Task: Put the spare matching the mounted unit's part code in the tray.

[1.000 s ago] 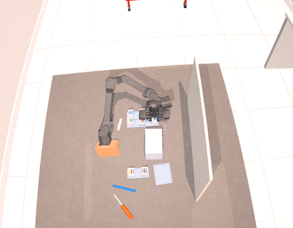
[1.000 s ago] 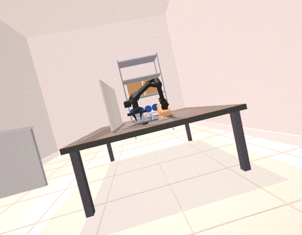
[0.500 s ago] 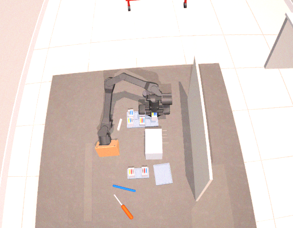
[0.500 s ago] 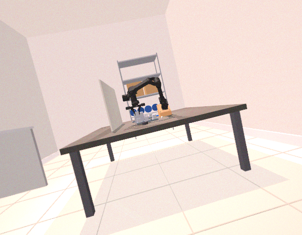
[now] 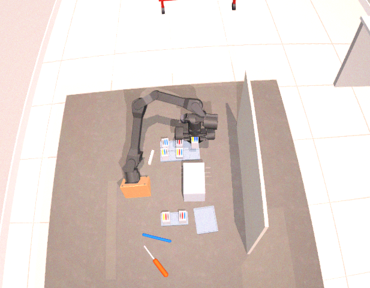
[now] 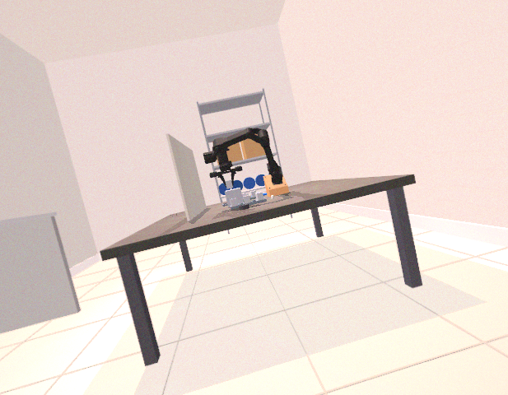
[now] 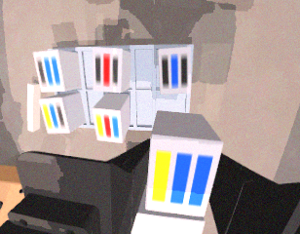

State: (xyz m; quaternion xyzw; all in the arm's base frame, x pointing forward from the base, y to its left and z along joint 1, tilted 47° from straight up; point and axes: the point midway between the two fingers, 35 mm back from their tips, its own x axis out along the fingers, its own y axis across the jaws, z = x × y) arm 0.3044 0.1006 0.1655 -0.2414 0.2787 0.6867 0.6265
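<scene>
My gripper tip is 360 mm to the left of the pale tray, 120 mm above it and 40 mm short of it. From my gripper tip the other things lie so: mounted unit 170 mm to the right, 70 mm below, 10 mm behind; holder 350 mm to the right, 120 mm below, 100 mm behind; tall grey panel 240 mm ahead, 180 mm to the right, 100 mm above.
</scene>
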